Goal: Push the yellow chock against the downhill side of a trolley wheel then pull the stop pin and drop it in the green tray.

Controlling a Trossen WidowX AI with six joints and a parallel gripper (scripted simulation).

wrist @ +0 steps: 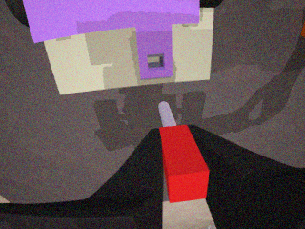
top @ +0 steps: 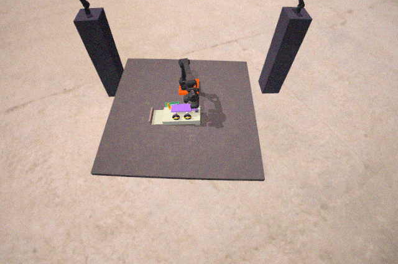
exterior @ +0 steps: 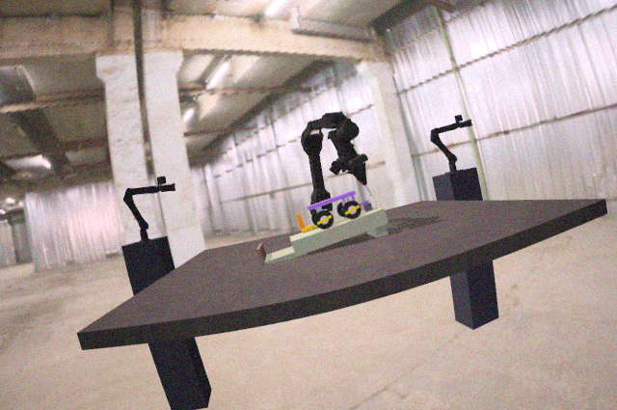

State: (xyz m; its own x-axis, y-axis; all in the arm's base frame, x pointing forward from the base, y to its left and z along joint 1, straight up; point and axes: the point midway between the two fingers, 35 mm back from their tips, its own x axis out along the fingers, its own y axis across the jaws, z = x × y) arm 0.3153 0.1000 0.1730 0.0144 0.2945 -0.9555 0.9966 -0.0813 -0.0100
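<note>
My gripper tip is now 6 cm past the yellow chock, 22 cm to the left of it and 9 cm above it. Also, from my gripper tip: purple trolley 1 cm ahead, 13 cm to the right, 6 cm below; then brown bar 1 cm behind, 40 cm to the right, 15 cm below; then red-headed stop pin right at my gripper tip.
</note>
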